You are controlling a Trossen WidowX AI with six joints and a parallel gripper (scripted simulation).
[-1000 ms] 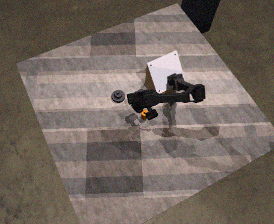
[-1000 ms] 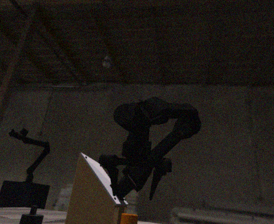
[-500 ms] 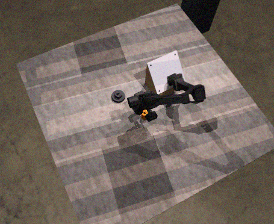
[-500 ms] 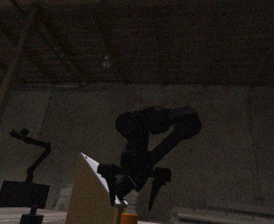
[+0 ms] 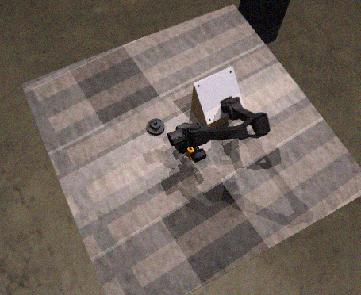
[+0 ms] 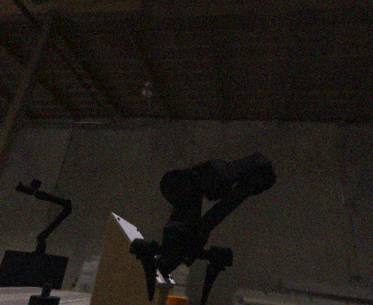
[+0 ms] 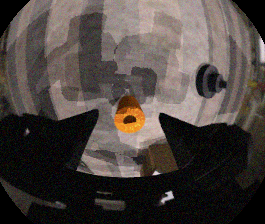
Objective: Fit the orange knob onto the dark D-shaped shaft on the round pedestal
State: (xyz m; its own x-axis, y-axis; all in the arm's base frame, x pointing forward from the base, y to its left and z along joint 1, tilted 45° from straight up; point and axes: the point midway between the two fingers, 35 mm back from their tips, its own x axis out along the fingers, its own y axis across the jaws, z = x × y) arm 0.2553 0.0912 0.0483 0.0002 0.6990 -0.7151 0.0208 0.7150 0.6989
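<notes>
The orange knob is 2 cm below my gripper tip. The rest, counted from my gripper tip: dark pedestal: 20 cm to the right, 8 cm ahead, 2 cm below.
</notes>
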